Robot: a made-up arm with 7 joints. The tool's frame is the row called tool.
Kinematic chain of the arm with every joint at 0, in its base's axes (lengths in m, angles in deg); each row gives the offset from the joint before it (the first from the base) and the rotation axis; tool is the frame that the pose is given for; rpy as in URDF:
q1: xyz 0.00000 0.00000 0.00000 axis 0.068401 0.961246 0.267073
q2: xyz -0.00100 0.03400 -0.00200 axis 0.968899 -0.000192 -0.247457
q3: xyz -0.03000 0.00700 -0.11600 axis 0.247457 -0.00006 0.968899
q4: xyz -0.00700 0.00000 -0.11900 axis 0.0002 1 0.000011
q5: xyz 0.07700 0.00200 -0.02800 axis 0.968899 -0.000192 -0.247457
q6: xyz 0.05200 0.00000 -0.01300 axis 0.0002 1 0.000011
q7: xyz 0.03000 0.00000 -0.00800 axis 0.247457 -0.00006 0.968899
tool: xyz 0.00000 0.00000 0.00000 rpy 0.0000 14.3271 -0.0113
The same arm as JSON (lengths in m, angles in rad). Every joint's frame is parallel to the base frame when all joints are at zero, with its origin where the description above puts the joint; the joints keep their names.
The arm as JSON. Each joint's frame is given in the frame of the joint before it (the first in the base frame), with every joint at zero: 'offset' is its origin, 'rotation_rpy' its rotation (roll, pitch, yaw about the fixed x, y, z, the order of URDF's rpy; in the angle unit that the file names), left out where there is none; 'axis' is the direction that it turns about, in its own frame. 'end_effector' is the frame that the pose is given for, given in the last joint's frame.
{"length_unit": "m", "angle_unit": "rad", "chain": [
  {"id": "q1", "offset": [0.0, 0.0, 0.0], "axis": [0.068403, 0.961235, 0.26711]},
  {"id": "q2", "offset": [-0.001, 0.034, -0.002], "axis": [0.968889, -0.0002, -0.247497]},
  {"id": "q3", "offset": [-0.03, 0.007, -0.116], "axis": [0.247497, -0.0001, 0.968889]},
  {"id": "q4", "offset": [-0.007, 0.0, -0.119], "axis": [0.0002, 1.0, 0.0]},
  {"id": "q5", "offset": [0.077, 0.002, -0.028], "axis": [0.968889, -0.0002, -0.247497]},
  {"id": "q6", "offset": [0.052, 0.0, -0.013], "axis": [0.0002, 1.0, 0.0]},
  {"id": "q7", "offset": [0.03, 0.0, -0.008], "axis": [0.247497, -0.0001, 0.968889]}
], "end_effector": {"offset": [0.0, 0.0, 0.0], "rotation_rpy": [0.0, 0.2501, -0.0002]}}

